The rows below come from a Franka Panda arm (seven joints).
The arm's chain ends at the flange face. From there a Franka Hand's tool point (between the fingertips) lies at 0.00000 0.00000 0.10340 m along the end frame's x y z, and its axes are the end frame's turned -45 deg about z.
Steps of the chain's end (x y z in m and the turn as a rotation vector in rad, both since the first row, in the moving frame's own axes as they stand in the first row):
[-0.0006 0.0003 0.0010 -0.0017 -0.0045 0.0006]
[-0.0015 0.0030 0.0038 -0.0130 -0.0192 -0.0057]
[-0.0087 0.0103 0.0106 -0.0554 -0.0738 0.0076]
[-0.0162 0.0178 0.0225 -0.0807 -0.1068 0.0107]
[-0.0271 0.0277 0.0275 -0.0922 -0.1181 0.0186]
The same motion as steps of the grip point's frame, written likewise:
[-0.0011 -0.0004 0.0010 0.0020 -0.0044 0.0006]
[-0.0055 0.0006 0.0038 0.0044 -0.0228 -0.0057]
[-0.0229 -0.0002 0.0102 0.0130 -0.0914 0.0076]
[-0.0377 -0.0008 0.0216 0.0185 -0.1326 0.0107]
[-0.0540 -0.0016 0.0263 0.0183 -0.1487 0.0186]

